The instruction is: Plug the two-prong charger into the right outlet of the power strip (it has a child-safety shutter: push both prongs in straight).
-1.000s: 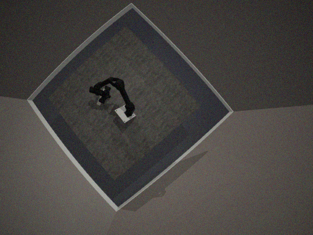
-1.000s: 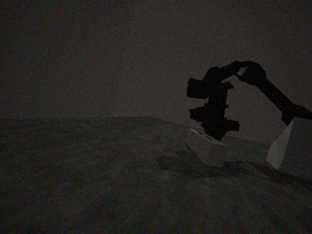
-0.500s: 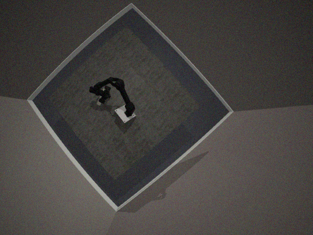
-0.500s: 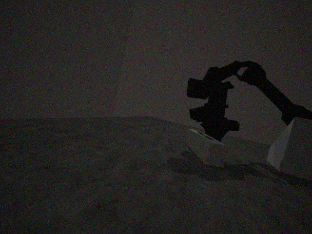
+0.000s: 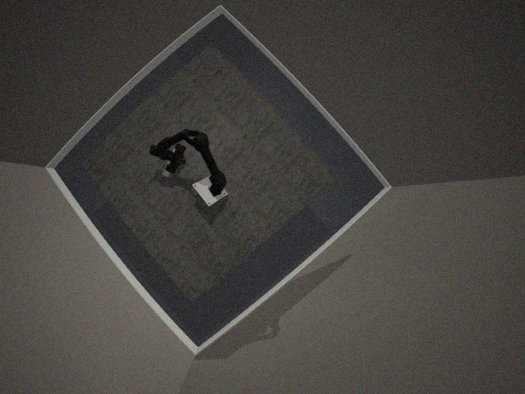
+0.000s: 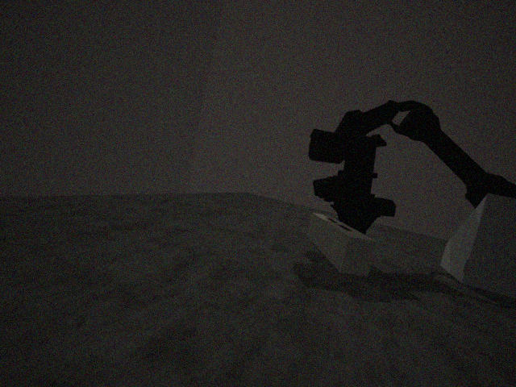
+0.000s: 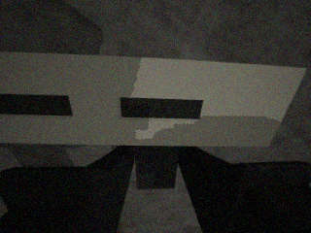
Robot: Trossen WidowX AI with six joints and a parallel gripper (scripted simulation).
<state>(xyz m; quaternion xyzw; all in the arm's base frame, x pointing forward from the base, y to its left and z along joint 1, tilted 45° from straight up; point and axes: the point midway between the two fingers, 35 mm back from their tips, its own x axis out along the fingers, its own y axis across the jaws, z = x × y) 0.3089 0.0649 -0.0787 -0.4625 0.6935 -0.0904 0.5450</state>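
My gripper tip is 10 mm to the right of the two-prong charger, 10 mm below it and 10 mm short of it.
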